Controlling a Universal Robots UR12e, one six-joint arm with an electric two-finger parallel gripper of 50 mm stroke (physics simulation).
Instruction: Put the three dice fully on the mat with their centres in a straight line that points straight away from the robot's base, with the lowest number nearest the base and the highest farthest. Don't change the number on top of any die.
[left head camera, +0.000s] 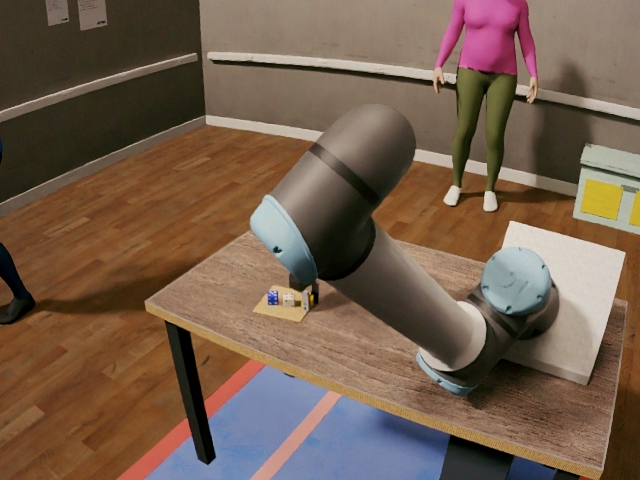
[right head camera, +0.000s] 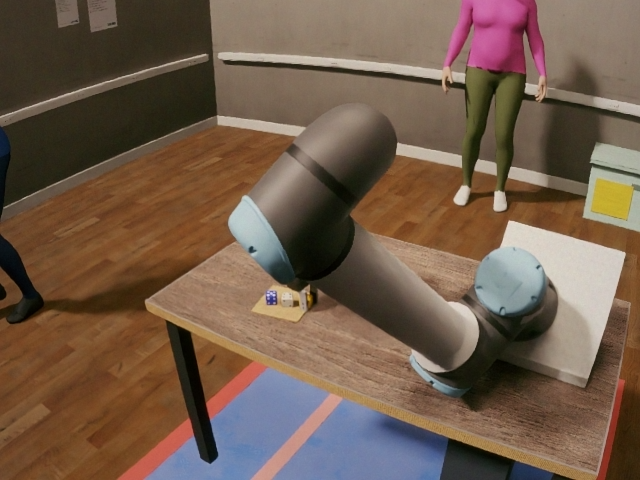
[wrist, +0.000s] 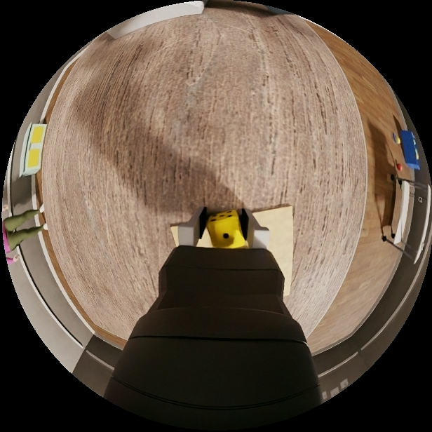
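A yellow die sits at the base-side edge of the tan mat, one pip on top. Whether it is fully on the mat is hidden. My gripper is open, low around this die, with a finger on either side and not gripping it. A white die and a blue die stand on the mat beyond it, blue farthest from the base. Their top numbers are too small to read; the wrist view does not show them.
The wooden table carries the mat. The arm's large links hang over the table beside the dice. A white slab lies at the base end. A person in pink stands behind the table.
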